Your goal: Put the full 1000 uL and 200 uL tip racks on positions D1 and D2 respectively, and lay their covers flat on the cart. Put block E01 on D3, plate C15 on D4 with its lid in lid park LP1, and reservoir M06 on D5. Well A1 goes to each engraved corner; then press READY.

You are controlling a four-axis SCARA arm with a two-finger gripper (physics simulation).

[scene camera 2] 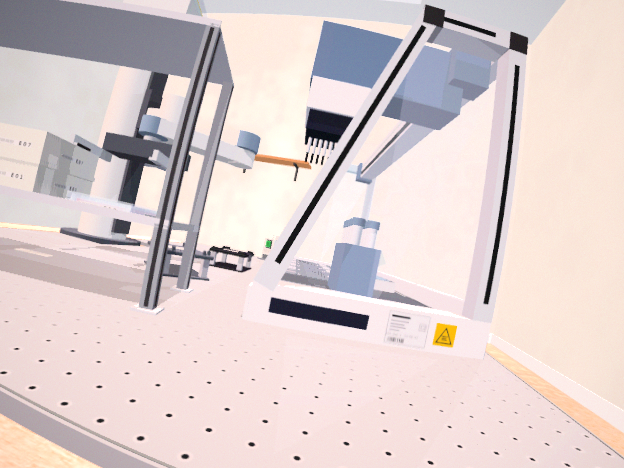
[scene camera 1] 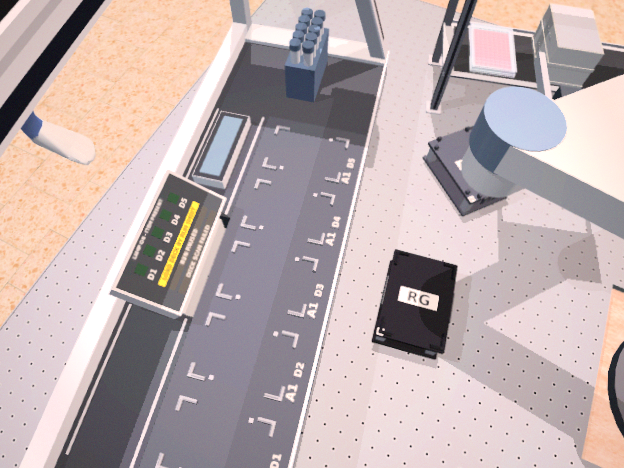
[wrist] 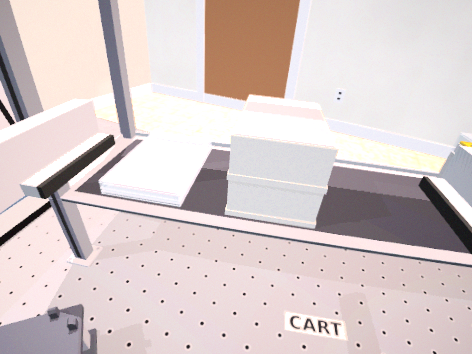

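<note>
My gripper (wrist: 263,141) is open and empty. Its black-padded fingers show at the left and right of the wrist view. Beyond them two grey-white blocks are stacked, the upper marked E07 (scene camera 2: 22,145) (wrist: 282,160) and the lower block E01 (scene camera 2: 17,176) (wrist: 272,200). Left of them a lidded plate (scene camera 1: 491,47) (wrist: 155,167), pink in scene camera 1, lies in a white-rimmed tray (wrist: 235,225); its label cannot be read. The deck (scene camera 1: 297,206) shows corner marks at D2 to D5 and part of D1. Tip racks and reservoir M06 cannot be identified.
A black RG stand (scene camera 1: 415,324) lies beside the deck. A dark stand (scene camera 1: 446,183) is partly under the blue-capped arm joint (scene camera 1: 524,118). A blue tube rack (scene camera 1: 307,78) (scene camera 2: 354,269) stands at the deck's end, near a display (scene camera 1: 168,241). Posts (scene camera 2: 178,166) (wrist: 117,70) rise around the tray.
</note>
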